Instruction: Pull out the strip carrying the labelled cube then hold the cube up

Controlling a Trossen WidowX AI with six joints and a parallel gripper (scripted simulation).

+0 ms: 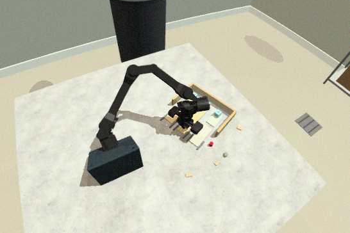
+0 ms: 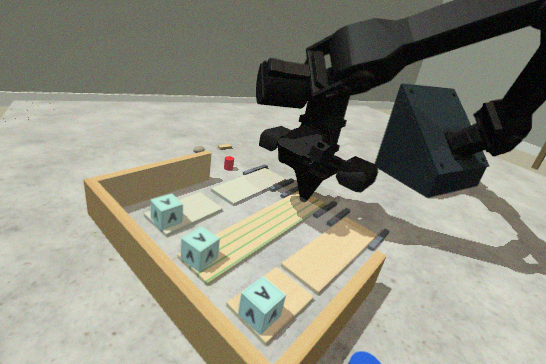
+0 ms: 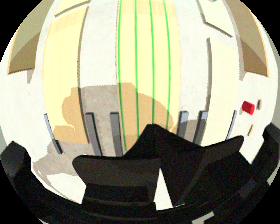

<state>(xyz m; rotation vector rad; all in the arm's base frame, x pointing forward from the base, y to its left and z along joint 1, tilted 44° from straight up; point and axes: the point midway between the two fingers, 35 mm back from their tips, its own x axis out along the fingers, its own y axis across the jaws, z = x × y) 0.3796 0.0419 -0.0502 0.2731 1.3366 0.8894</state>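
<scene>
Right now the striped strip is 90 mm ahead of my gripper tip and 40 mm to the left of it. The rest, counted from my gripper tip: pebble: 230 mm to the right, 120 mm ahead; red cylinder: 150 mm to the right, 80 mm ahead; blue disc: 250 mm to the left, 100 mm ahead.
</scene>
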